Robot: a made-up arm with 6 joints.
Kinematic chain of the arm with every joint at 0, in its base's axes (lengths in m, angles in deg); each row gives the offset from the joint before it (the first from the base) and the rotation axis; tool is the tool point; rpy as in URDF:
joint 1: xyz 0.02 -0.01 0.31 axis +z
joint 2: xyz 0 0.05 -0.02 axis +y
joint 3: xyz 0.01 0 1.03 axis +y
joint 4: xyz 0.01 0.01 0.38 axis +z
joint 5: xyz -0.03 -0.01 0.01 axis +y
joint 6: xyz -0.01 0 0.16 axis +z
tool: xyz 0 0.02 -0.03 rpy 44.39 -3.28 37.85
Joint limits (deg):
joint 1: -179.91..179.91
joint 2: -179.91..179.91
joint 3: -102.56..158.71
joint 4: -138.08..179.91
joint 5: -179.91..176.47
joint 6: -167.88..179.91
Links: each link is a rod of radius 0.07 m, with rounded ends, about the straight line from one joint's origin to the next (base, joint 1, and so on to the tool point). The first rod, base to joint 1, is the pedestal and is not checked.
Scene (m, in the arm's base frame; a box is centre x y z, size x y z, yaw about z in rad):
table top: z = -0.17
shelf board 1: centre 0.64 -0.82 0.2 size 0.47 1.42 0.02 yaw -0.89
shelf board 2: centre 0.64 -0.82 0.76 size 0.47 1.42 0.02 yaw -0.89
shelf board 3: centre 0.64 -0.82 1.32 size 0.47 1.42 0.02 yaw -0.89
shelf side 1: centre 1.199 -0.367 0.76 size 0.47 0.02 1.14 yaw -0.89
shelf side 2: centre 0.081 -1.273 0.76 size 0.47 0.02 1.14 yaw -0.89
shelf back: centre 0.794 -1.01 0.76 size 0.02 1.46 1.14 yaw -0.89
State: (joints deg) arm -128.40 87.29 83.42 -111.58 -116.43 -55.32
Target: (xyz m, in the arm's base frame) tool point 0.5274 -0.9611 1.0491
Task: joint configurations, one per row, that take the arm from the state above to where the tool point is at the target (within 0.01 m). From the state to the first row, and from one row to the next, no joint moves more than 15 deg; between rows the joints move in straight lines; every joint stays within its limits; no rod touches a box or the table.
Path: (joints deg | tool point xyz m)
1: -131.80 73.28 82.38 -115.35 -115.92 -56.60 | -0.5417 -0.9307 0.2368
2: -135.21 59.27 81.33 -119.12 -115.42 -57.87 | -0.5848 -0.8796 0.4915
3: -138.61 45.25 80.29 -122.89 -114.91 -59.15 | -0.5791 -0.7867 0.7344
4: -142.02 31.24 79.24 -126.65 -114.40 -60.43 | -0.5217 -0.6633 0.9515
5: -145.42 17.23 78.20 -130.42 -113.90 -61.70 | -0.4129 -0.5222 1.1306
6: -131.05 22.08 71.67 -123.38 -111.90 -60.98 | -0.3227 -0.6902 1.1240
7: -116.67 26.92 65.15 -116.34 -109.90 -60.27 | -0.1727 -0.8363 1.1126
8: -102.29 31.77 58.63 -109.30 -107.90 -59.55 | 0.0292 -0.9406 1.0963
9: -87.92 36.62 52.11 -102.26 -105.90 -58.83 | 0.2689 -0.9861 1.0751
10: -73.54 41.47 45.59 -95.22 -103.91 -58.12 | 0.5274 -0.9611 1.0490

